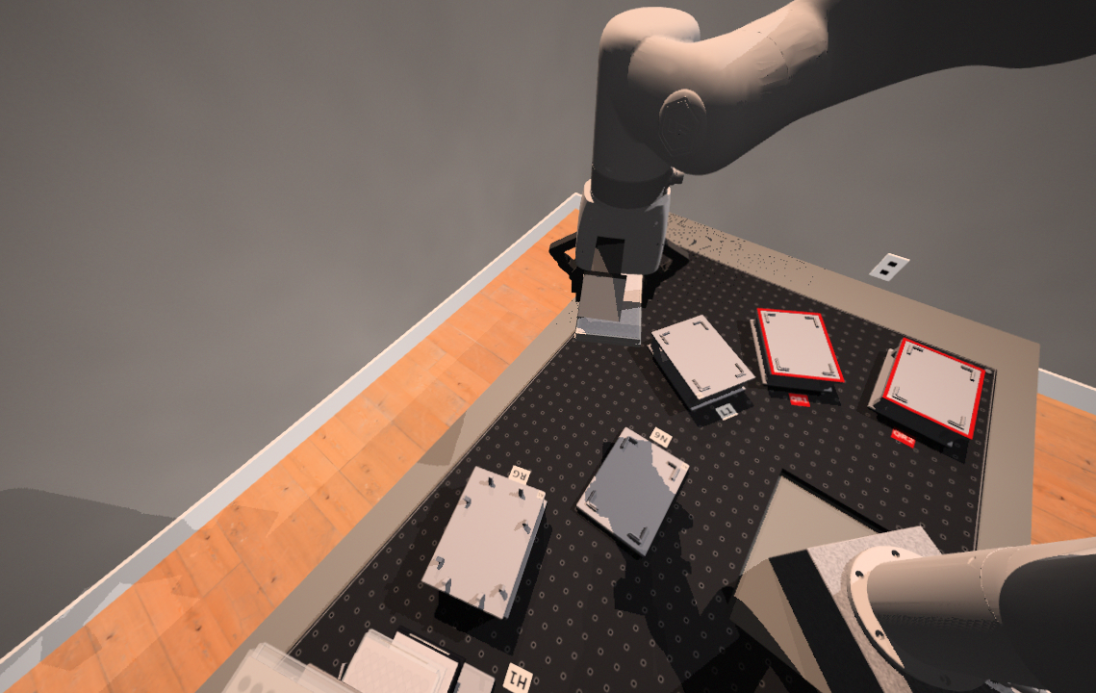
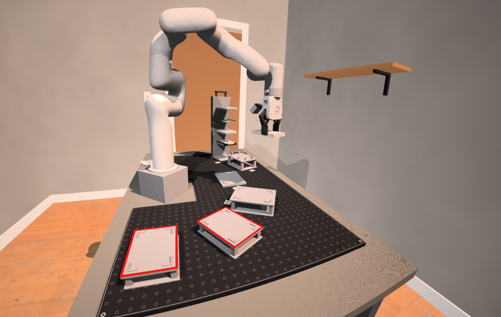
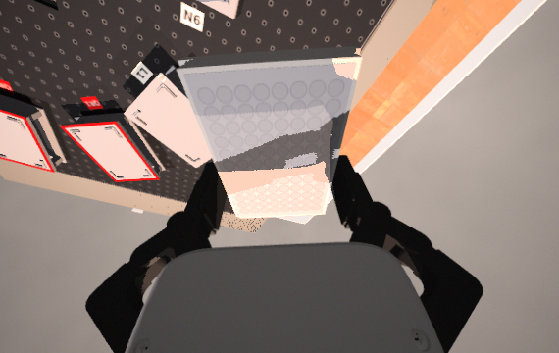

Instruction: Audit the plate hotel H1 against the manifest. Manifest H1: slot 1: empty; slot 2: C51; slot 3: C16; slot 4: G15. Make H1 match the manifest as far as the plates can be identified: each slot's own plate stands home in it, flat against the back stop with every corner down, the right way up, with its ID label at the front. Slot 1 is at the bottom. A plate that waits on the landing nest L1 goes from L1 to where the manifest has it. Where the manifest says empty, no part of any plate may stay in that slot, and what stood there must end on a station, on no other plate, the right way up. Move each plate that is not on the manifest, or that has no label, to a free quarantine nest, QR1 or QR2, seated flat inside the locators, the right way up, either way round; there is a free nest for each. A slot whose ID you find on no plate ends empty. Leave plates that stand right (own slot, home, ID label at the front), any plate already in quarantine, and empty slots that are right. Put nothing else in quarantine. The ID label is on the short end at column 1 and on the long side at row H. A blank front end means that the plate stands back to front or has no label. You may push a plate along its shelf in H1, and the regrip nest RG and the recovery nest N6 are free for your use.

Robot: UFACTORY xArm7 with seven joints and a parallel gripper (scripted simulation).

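Right now the quarantine nest QR1 is 29 cm to the right of my hand, 27 cm behind it and 23 cm below it. Round my hand: landing nest L1: 22 cm below, 15 cm to the right, 13 cm behind; then white well plate: 1 cm to the left, 1 cm below, 1 cm behind; then recovery nest N6: 26 cm below, 15 cm behind, 13 cm to the left.
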